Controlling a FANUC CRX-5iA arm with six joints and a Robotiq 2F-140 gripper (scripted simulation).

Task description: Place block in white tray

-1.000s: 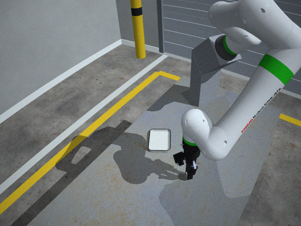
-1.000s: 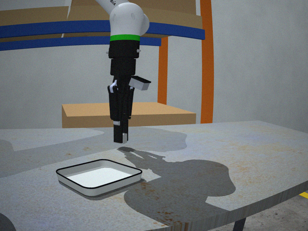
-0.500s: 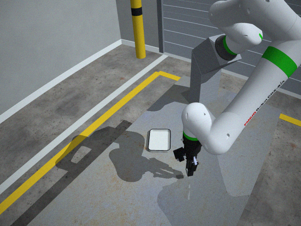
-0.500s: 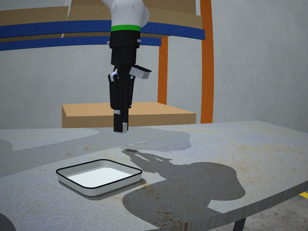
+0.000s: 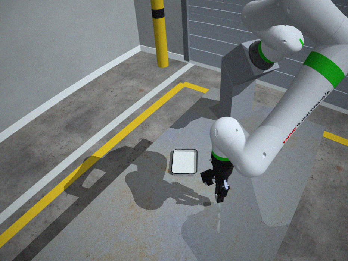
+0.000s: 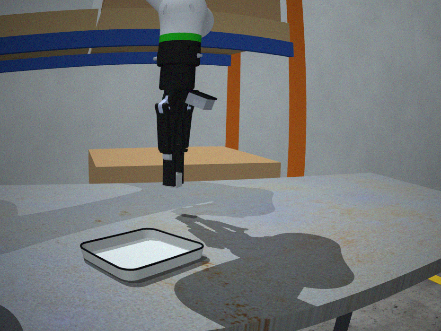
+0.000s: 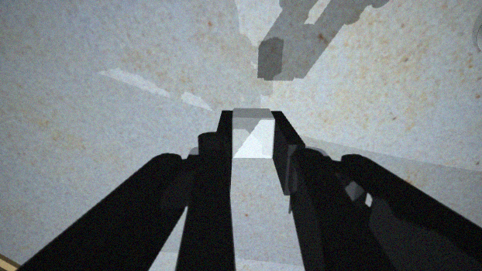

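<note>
Right now the white tray is 29 cm to the right of my hand, 9 cm behind it and 8 cm below it. Also, from my hand: small block 2 cm below.
</note>
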